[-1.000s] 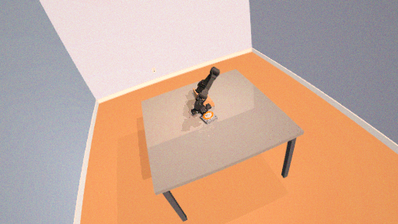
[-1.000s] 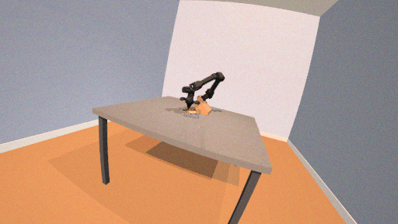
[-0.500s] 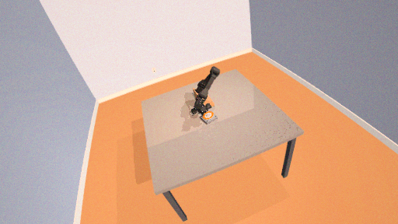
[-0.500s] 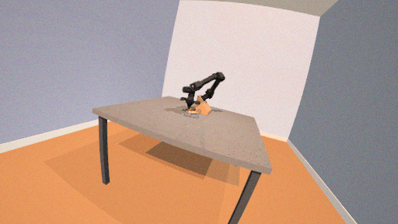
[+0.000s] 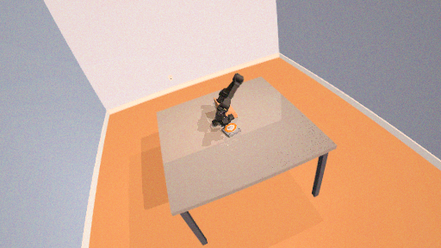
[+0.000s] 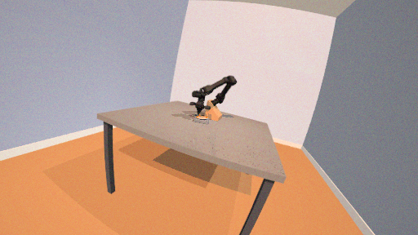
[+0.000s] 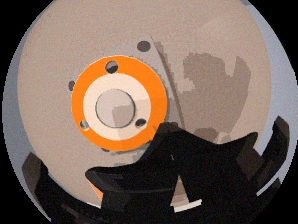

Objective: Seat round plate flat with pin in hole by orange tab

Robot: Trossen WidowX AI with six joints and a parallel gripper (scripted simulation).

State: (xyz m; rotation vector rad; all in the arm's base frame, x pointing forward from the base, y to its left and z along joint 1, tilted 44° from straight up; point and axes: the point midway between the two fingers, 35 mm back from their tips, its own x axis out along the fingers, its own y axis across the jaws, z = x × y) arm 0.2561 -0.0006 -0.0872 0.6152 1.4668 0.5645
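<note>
Now: gripper tip 5 cm to the right of the grey base, 2 cm short of it and 2 cm above it.
</note>
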